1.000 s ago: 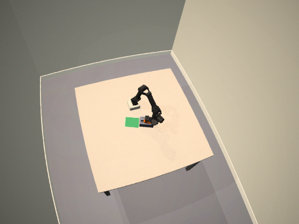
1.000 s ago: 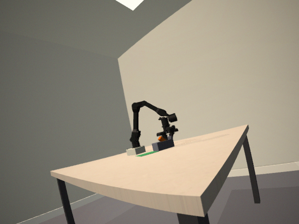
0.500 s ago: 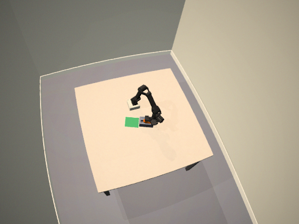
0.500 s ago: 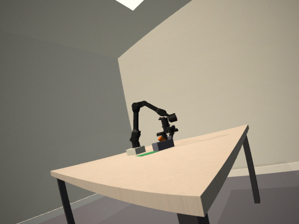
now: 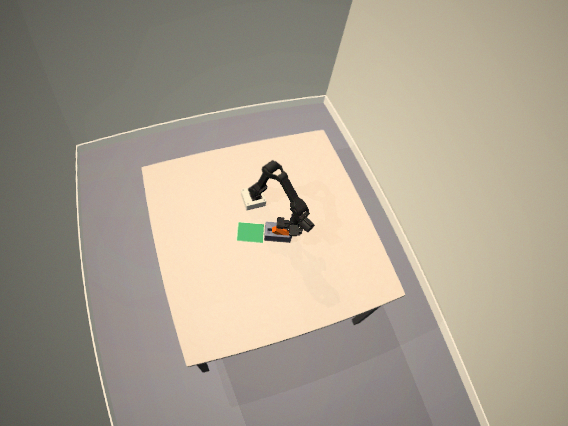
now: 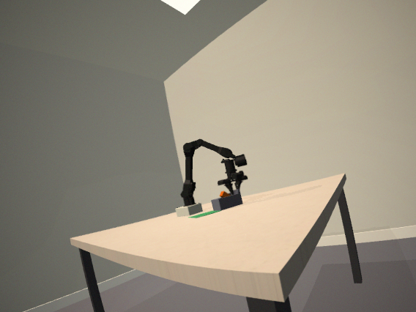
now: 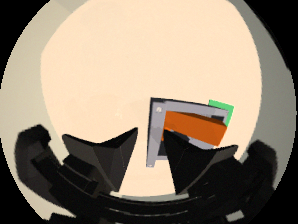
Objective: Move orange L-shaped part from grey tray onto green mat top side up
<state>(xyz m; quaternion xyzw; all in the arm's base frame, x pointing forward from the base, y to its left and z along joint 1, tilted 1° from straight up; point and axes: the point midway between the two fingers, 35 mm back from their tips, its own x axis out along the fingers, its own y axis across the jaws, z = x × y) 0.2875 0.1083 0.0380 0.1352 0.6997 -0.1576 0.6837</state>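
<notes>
My gripper tip is 4 cm to the left of the orange L-shaped part, 2 cm past it and 2 cm above it. The rest, counted from my gripper tip: green mat (21 cm to the right, 9 cm behind, 8 cm below).
</notes>
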